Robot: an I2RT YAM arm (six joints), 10 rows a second.
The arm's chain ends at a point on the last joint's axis. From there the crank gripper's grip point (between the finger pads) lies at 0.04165 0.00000 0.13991 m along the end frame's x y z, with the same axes.
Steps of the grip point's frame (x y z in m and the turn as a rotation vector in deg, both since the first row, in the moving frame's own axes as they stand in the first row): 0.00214 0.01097 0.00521 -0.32 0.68 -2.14; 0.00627 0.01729 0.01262 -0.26 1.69 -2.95; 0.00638 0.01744 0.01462 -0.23 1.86 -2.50; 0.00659 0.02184 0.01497 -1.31 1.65 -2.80; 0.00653 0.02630 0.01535 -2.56 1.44 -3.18; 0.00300 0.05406 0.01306 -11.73 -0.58 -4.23; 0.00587 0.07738 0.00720 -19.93 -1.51 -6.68; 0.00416 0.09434 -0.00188 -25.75 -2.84 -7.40; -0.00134 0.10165 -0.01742 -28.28 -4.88 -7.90
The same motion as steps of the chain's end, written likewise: 0.00050 0.01178 0.00571 -0.32 0.68 -2.14; 0.00220 0.01891 0.01391 -0.26 1.69 -2.95; 0.00189 0.01880 0.01604 -0.23 1.86 -2.50; 0.00255 0.02079 0.01624 -1.31 1.65 -2.80; 0.00292 0.02249 0.01653 -2.56 1.44 -3.18; 0.00347 0.02860 0.01526 -11.73 -0.58 -4.23; 0.00696 0.03415 0.01371 -19.93 -1.51 -6.68; 0.00725 0.03804 0.00898 -25.75 -2.84 -7.40; 0.00593 0.03949 -0.00504 -28.28 -4.88 -7.90
